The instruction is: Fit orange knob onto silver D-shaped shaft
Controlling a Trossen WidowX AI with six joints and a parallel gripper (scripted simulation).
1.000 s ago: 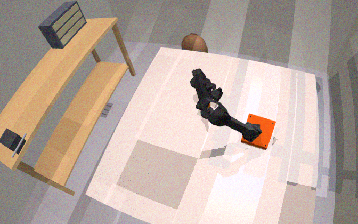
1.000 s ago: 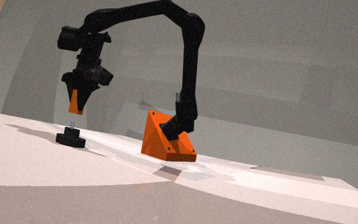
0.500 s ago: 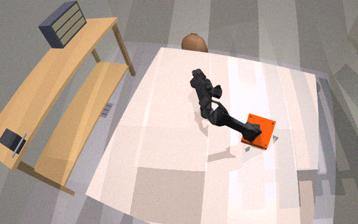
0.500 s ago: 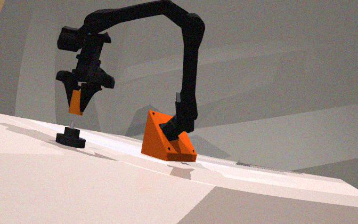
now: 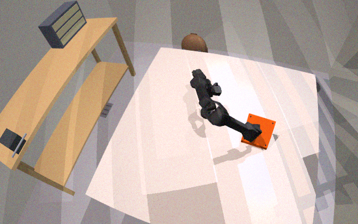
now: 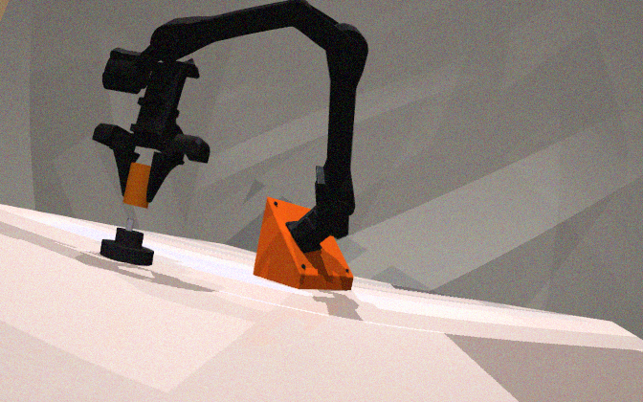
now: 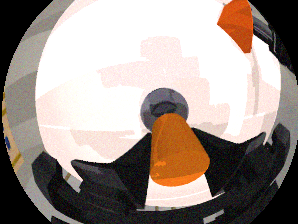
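The orange knob lies 3 cm above my gripper tip. Also, from my gripper tip: round pedestal: 6 cm below.
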